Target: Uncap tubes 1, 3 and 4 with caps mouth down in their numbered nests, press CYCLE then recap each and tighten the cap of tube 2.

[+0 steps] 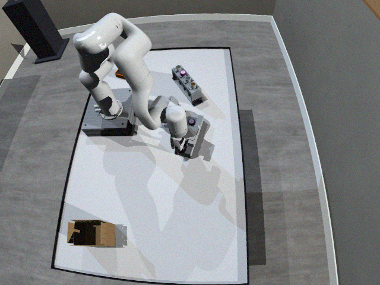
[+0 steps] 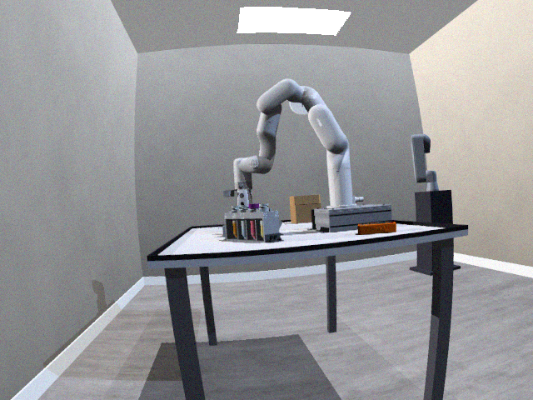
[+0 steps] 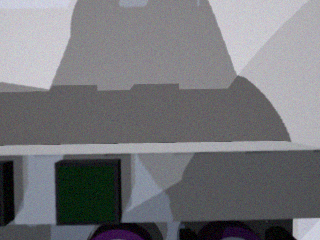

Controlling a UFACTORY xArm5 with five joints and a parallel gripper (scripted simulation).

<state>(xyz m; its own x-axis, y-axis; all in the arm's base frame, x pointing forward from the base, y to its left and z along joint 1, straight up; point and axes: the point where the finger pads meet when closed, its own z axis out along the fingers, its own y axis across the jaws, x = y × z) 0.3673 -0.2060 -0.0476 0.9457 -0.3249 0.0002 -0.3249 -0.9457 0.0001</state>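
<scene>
Right now the blue key is 9 cm behind my hand, 24 cm to the left of it and 3 cm above it. Round my hand: green key 9 cm behind, 19 cm to the left, 3 cm above; key housing 7 cm behind, 21 cm to the left, 2 cm above; cardboard box 39 cm behind, 42 cm to the right, 3 cm above.
</scene>
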